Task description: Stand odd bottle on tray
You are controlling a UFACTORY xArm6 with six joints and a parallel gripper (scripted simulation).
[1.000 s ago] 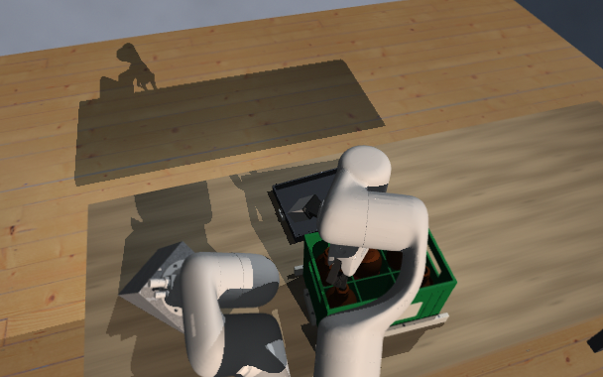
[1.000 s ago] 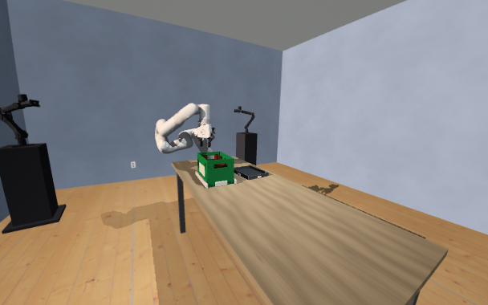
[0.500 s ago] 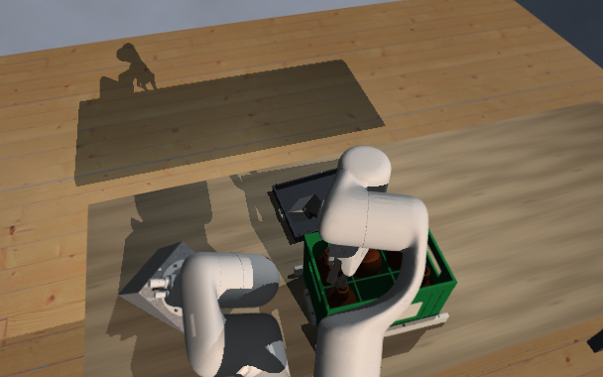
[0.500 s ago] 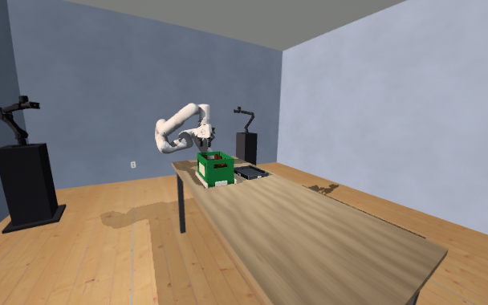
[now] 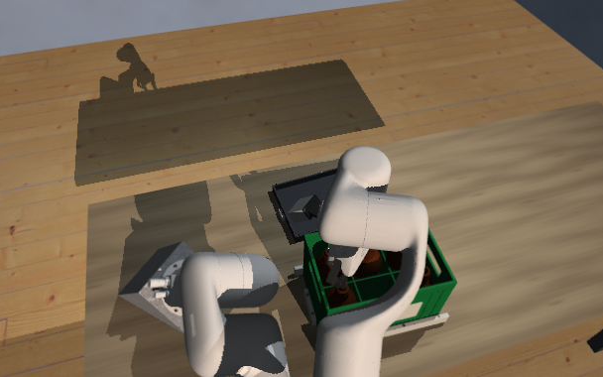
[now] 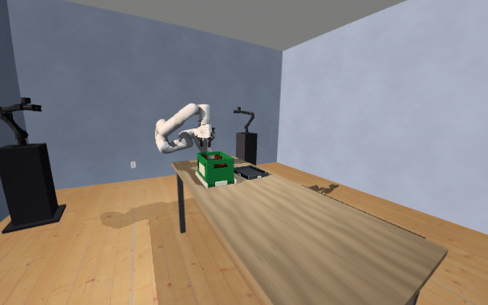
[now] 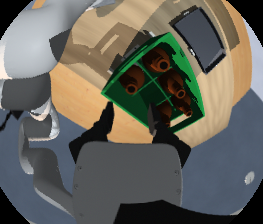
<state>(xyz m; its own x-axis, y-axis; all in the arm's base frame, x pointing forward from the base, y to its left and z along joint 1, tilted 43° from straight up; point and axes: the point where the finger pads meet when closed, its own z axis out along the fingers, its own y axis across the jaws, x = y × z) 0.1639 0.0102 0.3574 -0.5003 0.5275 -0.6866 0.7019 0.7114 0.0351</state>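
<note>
Right now the green crate is 90 mm ahead of my hand, 30 mm to the left of it and 160 mm below it. Also, from my hand: dark tray (120 mm ahead, 320 mm to the left, 230 mm below).
</note>
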